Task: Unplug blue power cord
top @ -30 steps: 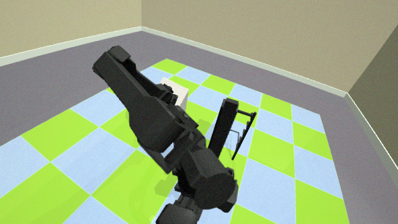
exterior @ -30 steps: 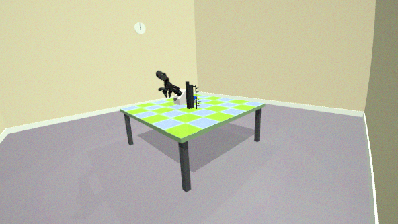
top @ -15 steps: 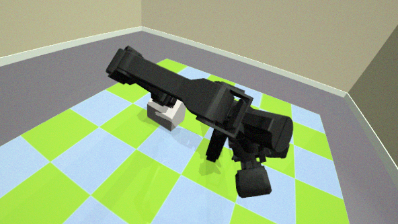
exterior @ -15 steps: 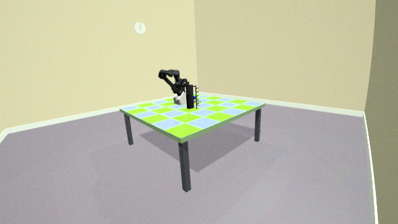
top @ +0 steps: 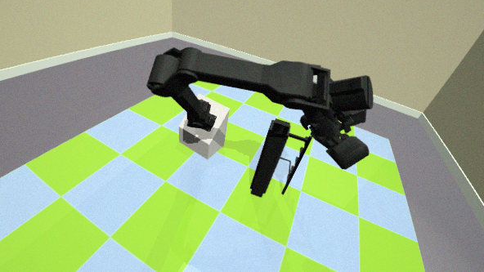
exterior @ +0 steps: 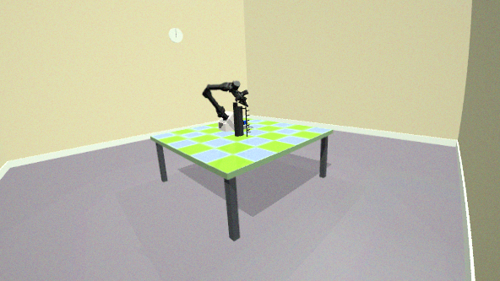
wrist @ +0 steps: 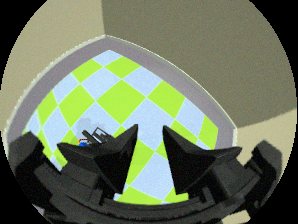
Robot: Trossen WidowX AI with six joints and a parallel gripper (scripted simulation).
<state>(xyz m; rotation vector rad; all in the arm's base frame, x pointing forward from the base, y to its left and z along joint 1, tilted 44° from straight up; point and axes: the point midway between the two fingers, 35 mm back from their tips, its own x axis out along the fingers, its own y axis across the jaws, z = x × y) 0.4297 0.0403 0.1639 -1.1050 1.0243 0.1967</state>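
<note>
My gripper tip is 170 mm past the blue plug, 160 mm above it and 90 mm to the right of it. The rest, counted from my gripper tip: thin black frame 140 mm below, 80 mm behind, 40 mm to the left.
</note>
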